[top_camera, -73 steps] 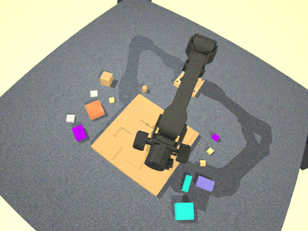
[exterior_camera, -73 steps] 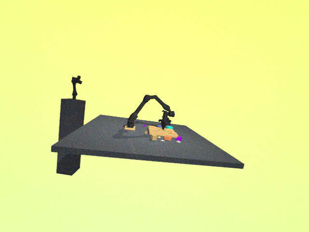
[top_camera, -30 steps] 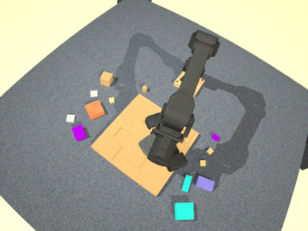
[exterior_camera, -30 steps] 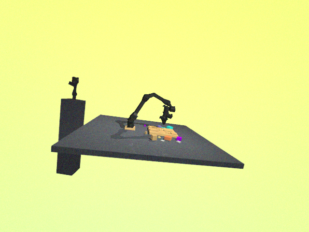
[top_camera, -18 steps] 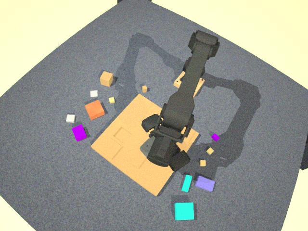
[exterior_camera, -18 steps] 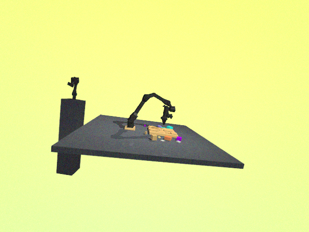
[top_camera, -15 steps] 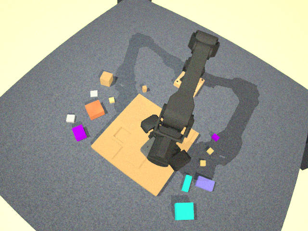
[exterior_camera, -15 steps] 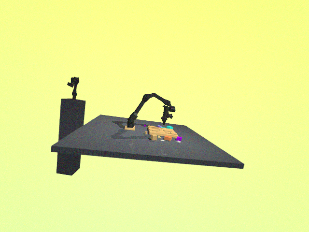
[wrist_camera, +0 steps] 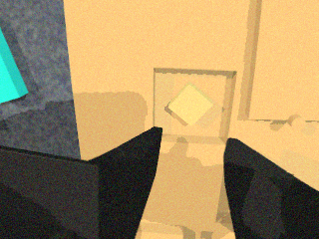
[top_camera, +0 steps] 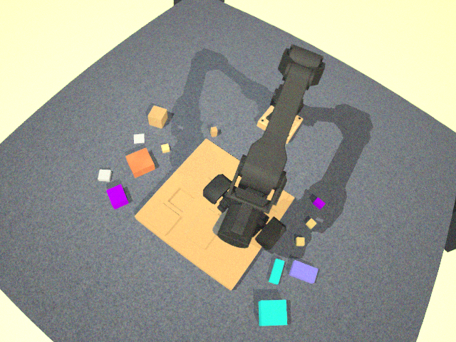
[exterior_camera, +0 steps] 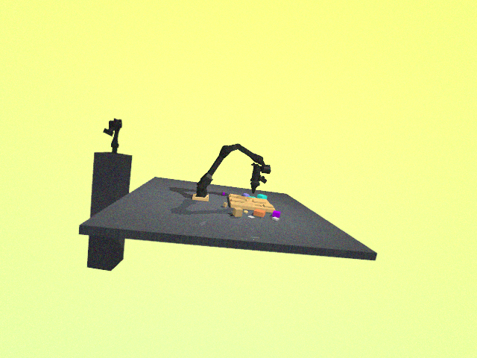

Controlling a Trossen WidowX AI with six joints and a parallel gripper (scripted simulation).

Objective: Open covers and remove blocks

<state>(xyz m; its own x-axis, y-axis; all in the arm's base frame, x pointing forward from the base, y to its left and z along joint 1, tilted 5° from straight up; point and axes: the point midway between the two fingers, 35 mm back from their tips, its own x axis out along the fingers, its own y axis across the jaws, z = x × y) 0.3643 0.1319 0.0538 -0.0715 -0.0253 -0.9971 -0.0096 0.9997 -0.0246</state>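
My gripper tip is 1 cm short of the cyan bar, 14 cm to the right of it and 6 cm above it. The rest, counted from my gripper tip: cyan cube 9 cm ahead, 20 cm to the left, 6 cm below; lilac block 4 cm behind, 20 cm to the left, 6 cm below; magenta cube 22 cm behind, 12 cm to the left, 6 cm below.
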